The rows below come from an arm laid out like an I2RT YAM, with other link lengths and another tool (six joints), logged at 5 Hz.
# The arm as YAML. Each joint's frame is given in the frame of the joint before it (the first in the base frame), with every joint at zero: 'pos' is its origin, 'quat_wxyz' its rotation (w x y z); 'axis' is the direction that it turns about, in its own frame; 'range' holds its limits. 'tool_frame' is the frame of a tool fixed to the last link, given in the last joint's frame.
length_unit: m
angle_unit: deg
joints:
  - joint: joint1
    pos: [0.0, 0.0, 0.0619]
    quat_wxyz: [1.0, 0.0, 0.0, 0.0]
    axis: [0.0, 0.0, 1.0]
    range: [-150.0, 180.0]
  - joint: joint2
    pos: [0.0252, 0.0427, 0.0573]
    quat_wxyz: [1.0, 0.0, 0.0, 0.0]
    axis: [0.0, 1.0, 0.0]
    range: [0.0, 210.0]
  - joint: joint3
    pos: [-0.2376, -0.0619, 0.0]
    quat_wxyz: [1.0, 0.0, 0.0, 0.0]
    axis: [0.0, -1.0, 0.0]
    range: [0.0, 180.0]
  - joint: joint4
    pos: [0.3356, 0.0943, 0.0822]
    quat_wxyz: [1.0, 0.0, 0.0, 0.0]
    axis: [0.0, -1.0, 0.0]
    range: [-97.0, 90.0]
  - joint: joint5
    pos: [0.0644, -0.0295, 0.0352]
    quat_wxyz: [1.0, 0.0, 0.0, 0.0]
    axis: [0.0, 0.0, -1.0]
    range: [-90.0, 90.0]
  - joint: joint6
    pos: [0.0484, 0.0, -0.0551]
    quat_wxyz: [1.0, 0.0, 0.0, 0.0]
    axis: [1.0, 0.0, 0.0]
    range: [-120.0, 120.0]
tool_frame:
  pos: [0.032, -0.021, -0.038]
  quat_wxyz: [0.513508, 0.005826, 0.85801, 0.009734]
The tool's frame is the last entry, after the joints.
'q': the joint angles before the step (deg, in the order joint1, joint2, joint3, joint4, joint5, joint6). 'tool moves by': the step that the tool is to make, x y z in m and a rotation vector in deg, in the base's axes. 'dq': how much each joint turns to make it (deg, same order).
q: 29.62, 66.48, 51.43, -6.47, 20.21, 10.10
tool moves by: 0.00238, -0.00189, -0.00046, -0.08, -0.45, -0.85
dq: -0.30, 0.23, -0.05, 0.66, 0.62, -0.08
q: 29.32, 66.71, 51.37, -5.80, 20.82, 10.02
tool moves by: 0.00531, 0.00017, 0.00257, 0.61, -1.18, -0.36
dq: -0.36, 0.60, 0.46, 1.49, 0.02, -0.04
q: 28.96, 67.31, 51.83, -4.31, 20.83, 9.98
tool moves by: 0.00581, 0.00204, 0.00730, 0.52, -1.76, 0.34
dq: -0.16, 0.61, 1.02, 1.58, -0.34, -0.57
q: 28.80, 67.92, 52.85, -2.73, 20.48, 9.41
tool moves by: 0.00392, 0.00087, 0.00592, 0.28, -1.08, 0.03
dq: -0.15, 0.45, 0.92, 0.73, -0.09, -0.33
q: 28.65, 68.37, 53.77, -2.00, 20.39, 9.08
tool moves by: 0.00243, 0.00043, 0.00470, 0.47, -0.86, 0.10
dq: -0.15, 0.12, 0.55, 0.58, -0.24, -0.07
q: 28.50, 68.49, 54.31, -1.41, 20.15, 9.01
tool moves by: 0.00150, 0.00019, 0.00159, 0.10, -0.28, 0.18
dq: -0.11, 0.17, 0.28, 0.23, -0.27, -0.13
